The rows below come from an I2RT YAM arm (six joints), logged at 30 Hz.
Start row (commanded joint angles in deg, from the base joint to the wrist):
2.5, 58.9, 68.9, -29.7, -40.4, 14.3
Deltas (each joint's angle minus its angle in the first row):
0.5, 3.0, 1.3, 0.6, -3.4, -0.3
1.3, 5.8, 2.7, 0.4, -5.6, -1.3
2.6, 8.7, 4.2, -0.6, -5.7, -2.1
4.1, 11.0, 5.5, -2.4, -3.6, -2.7
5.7, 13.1, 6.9, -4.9, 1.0, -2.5
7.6, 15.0, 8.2, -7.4, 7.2, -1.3
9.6, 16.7, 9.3, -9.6, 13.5, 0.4
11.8, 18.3, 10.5, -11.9, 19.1, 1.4
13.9, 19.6, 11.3, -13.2, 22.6, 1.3
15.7, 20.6, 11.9, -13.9, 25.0, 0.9
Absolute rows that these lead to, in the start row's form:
3.0, 61.9, 70.2, -29.1, -43.8, 14.0
3.8, 64.7, 71.6, -29.3, -46.0, 13.0
5.1, 67.6, 73.1, -30.3, -46.1, 12.2
6.6, 69.9, 74.4, -32.1, -44.0, 11.6
8.2, 72.0, 75.8, -34.6, -39.4, 11.8
10.1, 73.9, 77.1, -37.1, -33.2, 13.0
12.1, 75.6, 78.2, -39.3, -26.9, 14.7
14.3, 77.2, 79.4, -41.6, -21.3, 15.7
16.4, 78.5, 80.2, -42.9, -17.8, 15.6
18.2, 79.5, 80.8, -43.6, -15.4, 15.2

